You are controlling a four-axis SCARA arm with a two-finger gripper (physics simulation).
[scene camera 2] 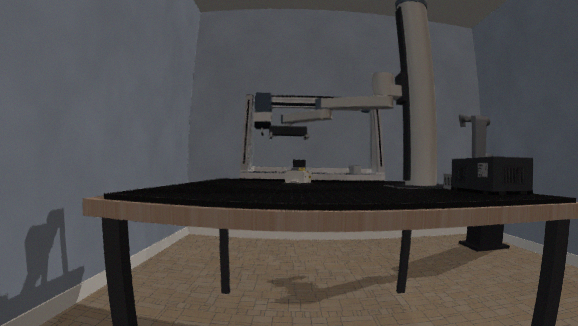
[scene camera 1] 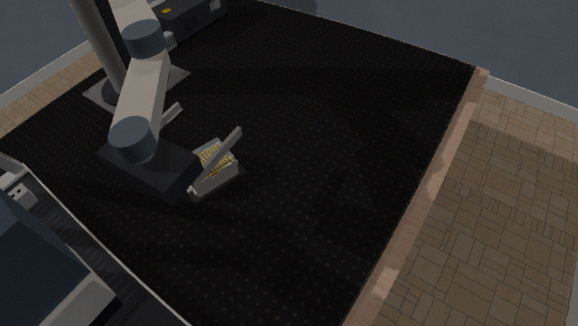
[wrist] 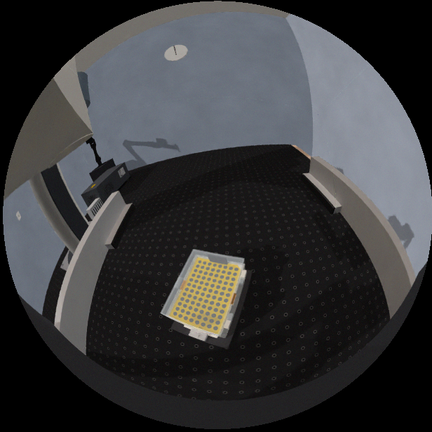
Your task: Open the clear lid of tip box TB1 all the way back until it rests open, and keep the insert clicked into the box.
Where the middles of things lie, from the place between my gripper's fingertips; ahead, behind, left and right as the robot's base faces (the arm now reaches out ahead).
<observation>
The clear lid (wrist: 202, 295) lies 15 cm below my hand, 4 cm behind it and 2 cm to the right of it. Also, from my hand: dark equipment box (scene camera 2: 493, 182): 70 cm behind, 53 cm to the left, 16 cm below; then tip box TB1 (scene camera 1: 217, 182): 18 cm below, 4 cm behind, 2 cm to the right.
</observation>
